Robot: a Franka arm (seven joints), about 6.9 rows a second.
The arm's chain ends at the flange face. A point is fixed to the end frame.
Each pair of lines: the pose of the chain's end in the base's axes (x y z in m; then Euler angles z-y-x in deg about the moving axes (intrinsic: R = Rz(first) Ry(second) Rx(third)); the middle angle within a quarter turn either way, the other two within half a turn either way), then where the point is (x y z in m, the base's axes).
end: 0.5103, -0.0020, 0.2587, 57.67, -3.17, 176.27
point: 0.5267 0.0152 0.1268
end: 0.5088, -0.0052, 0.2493, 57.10, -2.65, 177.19
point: 0.5229 0.0120 0.1171
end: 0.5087, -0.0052, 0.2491, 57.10, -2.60, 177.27
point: 0.5226 0.0120 0.1169
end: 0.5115, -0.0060, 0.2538, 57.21, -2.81, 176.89
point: 0.5264 0.0112 0.1217
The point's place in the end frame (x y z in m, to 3 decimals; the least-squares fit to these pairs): 0.016 -0.004 0.133
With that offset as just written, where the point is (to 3 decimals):
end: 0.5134, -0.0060, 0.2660, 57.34, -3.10, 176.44
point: 0.529 0.011 0.134
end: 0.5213, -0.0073, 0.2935, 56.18, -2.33, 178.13
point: 0.533 0.010 0.161
